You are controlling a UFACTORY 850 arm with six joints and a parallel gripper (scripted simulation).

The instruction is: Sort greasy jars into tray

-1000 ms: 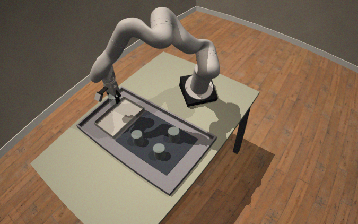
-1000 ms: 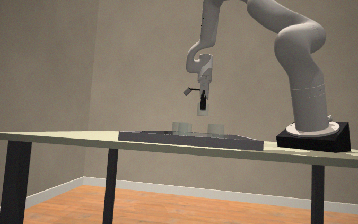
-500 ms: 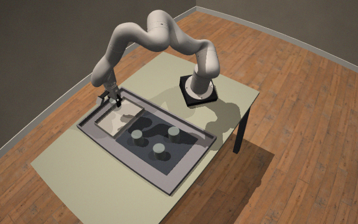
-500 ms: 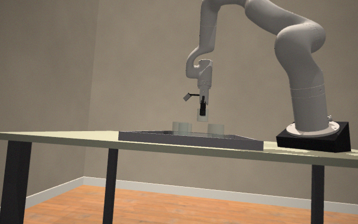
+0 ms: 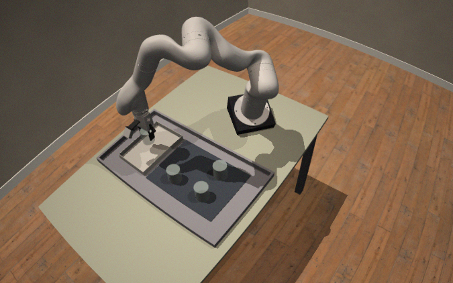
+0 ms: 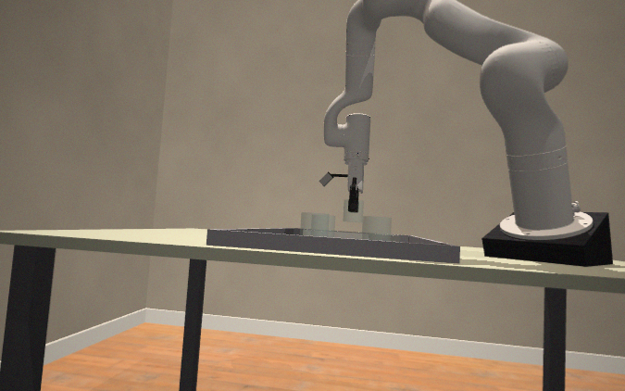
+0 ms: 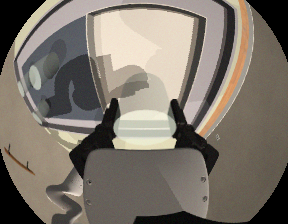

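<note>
Right now my hand is 10 cm above the tray. Also, from my hand: grey rimmed steel top: 21 cm to the left, 11 cm below, 1 cm ahead; dark drying mat: 32 cm to the left, 11 cm below.
</note>
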